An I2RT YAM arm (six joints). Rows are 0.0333 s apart.
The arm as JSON. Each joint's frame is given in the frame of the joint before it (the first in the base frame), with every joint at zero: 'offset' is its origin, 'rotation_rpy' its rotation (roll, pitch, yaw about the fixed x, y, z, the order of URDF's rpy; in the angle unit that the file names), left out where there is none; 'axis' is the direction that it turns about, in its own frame. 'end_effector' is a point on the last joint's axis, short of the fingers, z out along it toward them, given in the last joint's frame.
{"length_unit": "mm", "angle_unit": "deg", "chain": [
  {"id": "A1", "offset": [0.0, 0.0, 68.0], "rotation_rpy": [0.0, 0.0, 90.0], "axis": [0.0, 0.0, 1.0]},
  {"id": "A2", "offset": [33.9, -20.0, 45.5], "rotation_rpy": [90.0, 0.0, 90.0], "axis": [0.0, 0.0, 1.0]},
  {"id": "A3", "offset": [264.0, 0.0, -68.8], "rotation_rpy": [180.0, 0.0, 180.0], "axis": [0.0, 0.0, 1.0]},
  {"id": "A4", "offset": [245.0, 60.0, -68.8], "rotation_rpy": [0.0, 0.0, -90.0], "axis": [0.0, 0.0, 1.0]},
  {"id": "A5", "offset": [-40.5, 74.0, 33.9], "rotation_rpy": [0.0, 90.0, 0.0], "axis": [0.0, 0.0, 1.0]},
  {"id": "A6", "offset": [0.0, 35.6, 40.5], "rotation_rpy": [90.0, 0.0, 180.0], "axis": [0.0, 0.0, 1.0]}
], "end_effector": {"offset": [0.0, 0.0, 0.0], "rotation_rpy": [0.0, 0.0, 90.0]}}
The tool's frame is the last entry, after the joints.
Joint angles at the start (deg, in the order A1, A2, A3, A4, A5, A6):
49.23, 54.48, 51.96, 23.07, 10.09, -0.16
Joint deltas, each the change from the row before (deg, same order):
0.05, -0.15, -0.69, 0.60, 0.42, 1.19
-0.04, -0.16, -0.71, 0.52, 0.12, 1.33
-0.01, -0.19, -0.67, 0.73, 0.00, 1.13
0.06, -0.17, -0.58, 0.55, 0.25, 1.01
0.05, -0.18, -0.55, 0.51, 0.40, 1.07
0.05, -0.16, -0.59, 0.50, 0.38, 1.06
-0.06, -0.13, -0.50, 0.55, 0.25, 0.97
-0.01, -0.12, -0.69, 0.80, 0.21, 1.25
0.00, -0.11, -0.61, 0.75, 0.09, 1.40
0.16, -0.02, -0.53, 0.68, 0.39, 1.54
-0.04, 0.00, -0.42, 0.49, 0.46, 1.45
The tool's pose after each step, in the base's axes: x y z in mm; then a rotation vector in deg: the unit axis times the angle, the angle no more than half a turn. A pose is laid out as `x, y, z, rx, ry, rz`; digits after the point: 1 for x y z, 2 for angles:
145.8, 159.4, 413.2, -20.30, 68.29, 37.48
145.9, 159.2, 410.3, -19.42, 68.67, 38.52
145.6, 158.7, 408.2, -18.65, 68.71, 39.56
145.2, 158.4, 406.2, -17.83, 68.88, 40.37
144.9, 158.0, 404.3, -16.83, 69.08, 41.14
144.7, 157.7, 402.1, -15.88, 69.33, 41.89
144.7, 157.1, 400.4, -14.98, 69.43, 42.58
144.6, 156.8, 398.0, -13.96, 69.52, 43.60
144.5, 156.5, 395.9, -12.96, 69.58, 44.84
144.2, 156.8, 393.9, -11.74, 69.79, 46.14
144.6, 156.6, 392.2, -10.41, 70.07, 47.11

